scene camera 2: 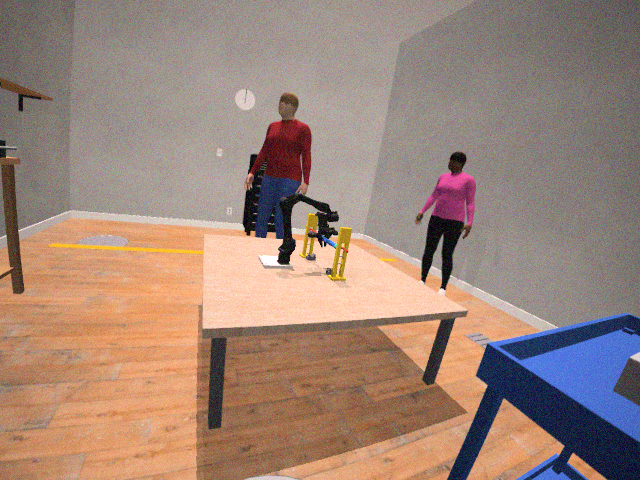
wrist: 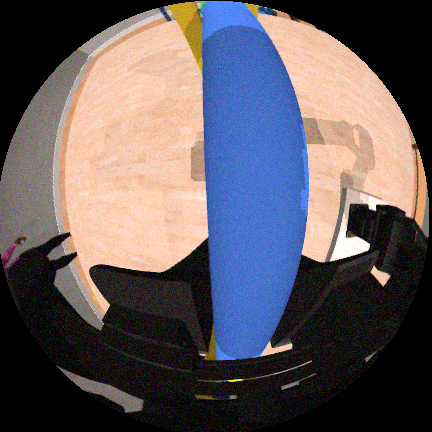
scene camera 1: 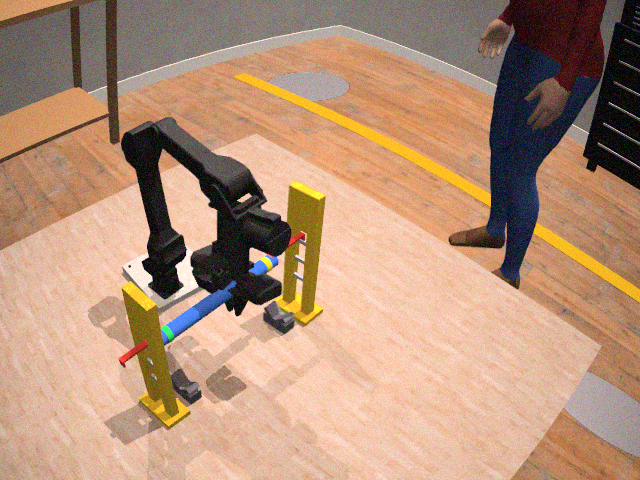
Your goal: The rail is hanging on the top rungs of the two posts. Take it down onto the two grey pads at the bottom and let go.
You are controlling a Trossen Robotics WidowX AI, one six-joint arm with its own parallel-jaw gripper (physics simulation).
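Places are measured from the arm's base along level axes (x back, y right, z up), in millimetres.
Pixels of known places: gripper, fingertip midpoint: (scene camera 2: pixel 323 247) (scene camera 1: pixel 234 313); arm's base, origin of the base link: (scene camera 2: pixel 283 262) (wrist: pixel 357 219) (scene camera 1: pixel 165 285).
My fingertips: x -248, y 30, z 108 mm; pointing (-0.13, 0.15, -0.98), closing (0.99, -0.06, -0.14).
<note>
Ahead of a thing's pixels: the offset from my fingertips to its top centre. "spot": to the spot under its first point. Level surfaces: height alone.
The blue rail {dz +74, dx +9, dy +35 mm} (scene camera 1: pixel 206 304) (scene camera 2: pixel 329 241) (wrist: pixel 250 175) has a green band, a yellow band and red end bars. It spans the near yellow post {spot: dz +166, dx +4, dy +216 mm} (scene camera 1: pixel 136 304) (scene camera 2: pixel 345 235) and the far yellow post {spot: dz +152, dx -20, dy -184 mm} (scene camera 1: pixel 310 206) (scene camera 2: pixel 311 222), with its ends at about top-rung height. I cannot tell whether the ends touch the rungs. My gripper (scene camera 1: pixel 235 297) (wrist: pixel 233 234) is shut on the rail's blue middle part, one finger on each side. One grey pad {dz -82, dx +7, dy +144 mm} (scene camera 1: pixel 187 387) (scene camera 2: pixel 328 271) is beside the near post's foot, the other grey pad {dz -82, dx +0, dy -132 mm} (scene camera 1: pixel 279 317) (scene camera 2: pixel 310 256) by the far post's foot, both below the rail.
The white base plate (scene camera 1: pixel 193 289) (scene camera 2: pixel 266 260) of the arm is on the wooden table {dz -125 mm} (scene camera 1: pixel 439 361) (scene camera 2: pixel 258 304), behind the rail in scene camera 1. Two people stand beyond the table. A blue cart (scene camera 2: pixel 558 403) is at the lower right of scene camera 2.
</note>
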